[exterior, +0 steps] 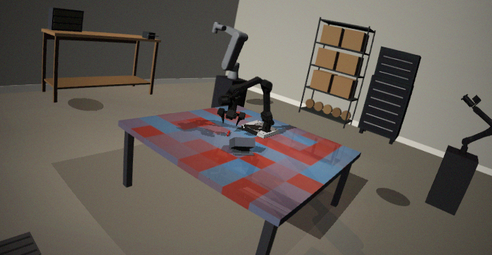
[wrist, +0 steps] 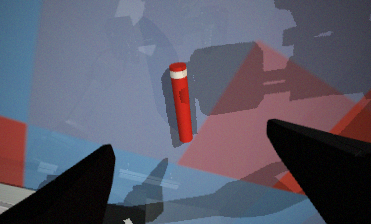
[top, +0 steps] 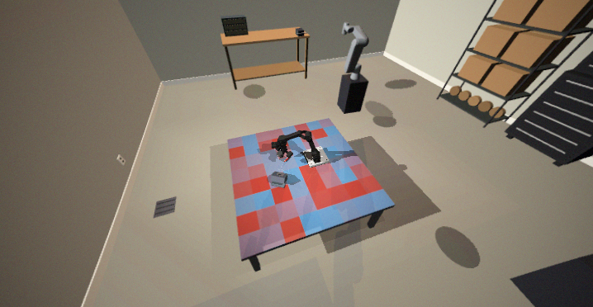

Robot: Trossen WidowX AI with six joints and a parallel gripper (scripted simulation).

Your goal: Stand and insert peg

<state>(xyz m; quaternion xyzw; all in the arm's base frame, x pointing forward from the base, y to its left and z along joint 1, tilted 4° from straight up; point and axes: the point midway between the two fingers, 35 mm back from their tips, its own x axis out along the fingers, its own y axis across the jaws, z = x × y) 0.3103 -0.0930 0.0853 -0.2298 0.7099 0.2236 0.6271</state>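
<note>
The red peg lies 7 cm below my gripper tip. Also, from my gripper tip: grey sloped panel (10 cm ahead, 22 cm to the left, 3 cm below).
</note>
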